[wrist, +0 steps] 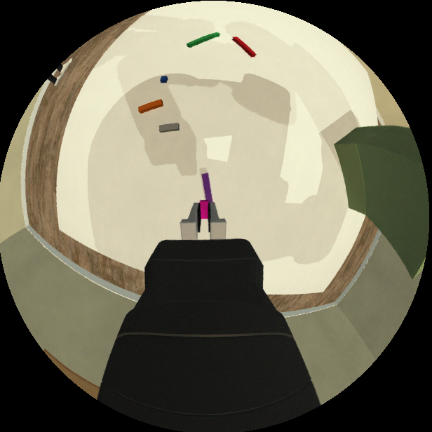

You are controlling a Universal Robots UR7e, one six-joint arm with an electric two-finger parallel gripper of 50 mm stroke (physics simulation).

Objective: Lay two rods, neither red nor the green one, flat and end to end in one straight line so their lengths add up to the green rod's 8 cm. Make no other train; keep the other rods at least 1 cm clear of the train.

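My gripper (pixel 204 211) is shut on a magenta rod (pixel 204 209), whose end shows between the fingertips. A purple rod (pixel 206 186) lies on the table just beyond the fingertips, running nearly in line with the gripper; its near end is close to or behind the magenta rod, and I cannot tell whether they touch. The green rod (pixel 203 40) lies at the far top, with the red rod (pixel 244 46) slanting to its right. An orange rod (pixel 150 106), a grey rod (pixel 169 128) and a small blue piece (pixel 164 79) lie to the upper left, apart from one another.
The pale table top (pixel 240 182) has a wooden border (pixel 44 165) at the left and along the near side. A large dark green object (pixel 387 185) stands at the right edge of the view. Shadows cross the table top.
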